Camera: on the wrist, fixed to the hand. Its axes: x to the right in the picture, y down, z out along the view.
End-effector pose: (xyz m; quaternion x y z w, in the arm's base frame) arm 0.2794 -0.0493 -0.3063 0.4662 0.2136 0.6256 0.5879
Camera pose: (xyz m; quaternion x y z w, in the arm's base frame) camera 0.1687 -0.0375 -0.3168 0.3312 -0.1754 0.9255 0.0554
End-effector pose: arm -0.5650 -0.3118 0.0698 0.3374 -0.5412 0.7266 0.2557
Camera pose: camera -0.6180 -0.2290 0.0165 0.2273 0.6903 -0.6605 0.1888
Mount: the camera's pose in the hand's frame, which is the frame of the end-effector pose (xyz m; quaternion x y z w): -0.0064 0.0483 -0.1007 -0.1385 0.1093 0.6619 0.7285
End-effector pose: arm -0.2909 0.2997 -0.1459 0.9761 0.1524 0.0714 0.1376
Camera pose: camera -0.3018 0.2783 -0.0366 0.7851 -0.5299 0.2709 0.1715
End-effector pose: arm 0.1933 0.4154 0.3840 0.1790 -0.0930 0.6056 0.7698
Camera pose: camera 0.1377 0.4585 0.2971 -0.1040 -0.1860 0.9574 0.1949
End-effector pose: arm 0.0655 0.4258 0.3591 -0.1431 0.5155 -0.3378 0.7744
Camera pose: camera -0.0080 0.4781 0.2930 0.1666 0.6017 0.3222 0.7116
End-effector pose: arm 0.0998 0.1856 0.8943 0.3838 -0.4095 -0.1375 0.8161
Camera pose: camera 0.1694 0.2730 0.8891 -0.0895 -0.4441 0.4253 0.7835
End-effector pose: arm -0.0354 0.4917 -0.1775 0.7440 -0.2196 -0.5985 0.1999
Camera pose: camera 0.0577 0.4590 -0.1248 0.4344 -0.5477 -0.2528 0.6689
